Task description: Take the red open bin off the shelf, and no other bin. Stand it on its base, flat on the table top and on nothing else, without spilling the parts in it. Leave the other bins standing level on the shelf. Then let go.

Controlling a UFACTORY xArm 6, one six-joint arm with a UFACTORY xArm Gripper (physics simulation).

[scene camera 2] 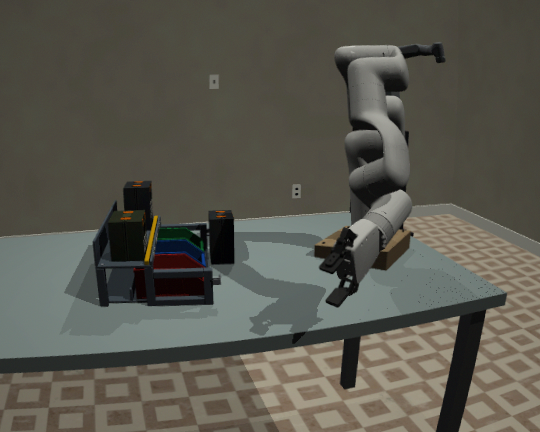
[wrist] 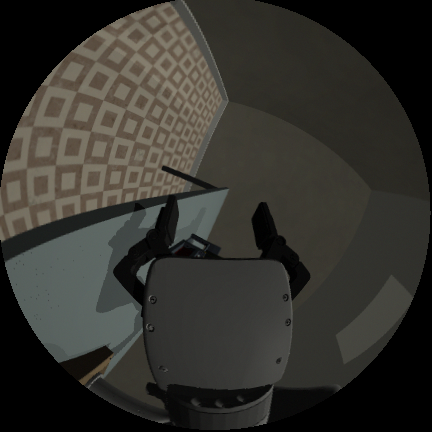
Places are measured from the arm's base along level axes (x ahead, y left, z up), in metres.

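Where they show: gripper, fingertip midpoint: (scene camera 2: 328, 288) (wrist: 217, 207).
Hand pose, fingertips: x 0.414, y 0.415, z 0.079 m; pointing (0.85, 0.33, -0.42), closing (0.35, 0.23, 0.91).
Note:
Each offset is from my fingertips to the top centre of the thing. "*": to the spot under its first point. Level surfaces: height alone.
The red open bin {dx +0.192, dy -0.383, dz -0.045 m} (scene camera 2: 178, 261) (wrist: 184, 250) sits in the near side of the dark shelf {* dx +0.134, dy -0.281, dz -0.085 m} (scene camera 2: 208, 288), behind the side rails. Part of it shows below the upper rail. The blue bin {dx +0.155, dy -0.489, dz -0.045 m} (scene camera 2: 176, 246) and the green bin {dx +0.119, dy -0.595, dz -0.045 m} (scene camera 2: 175, 233) sit beside it in a row, farther back. The parts inside the bins cannot be made out in these views. My gripper (scene camera 2: 331, 284) (wrist: 217, 207) is open with nothing between its fingers. It hangs above the table top {dz -0.126 m} (scene camera 2: 270, 240), to the right of the shelf and well apart from it in the scene view.
A yellow rail {dx +0.203, dy -0.506, dz -0.014 m} (scene camera 2: 151, 240) runs across the shelf. An olive box {dx +0.284, dy -0.414, dz +0.073 m} (scene camera 2: 126, 237) and a black box {dx +0.206, dy -0.631, dz +0.098 m} (scene camera 2: 137, 195) stand at its left part. Another black box {dx -0.009, dy -0.553, dz +0.006 m} (scene camera 2: 221, 237) stands at its right end, toward the back. The arm's wooden base (scene camera 2: 398, 253) (wrist: 95, 363) is behind the gripper.

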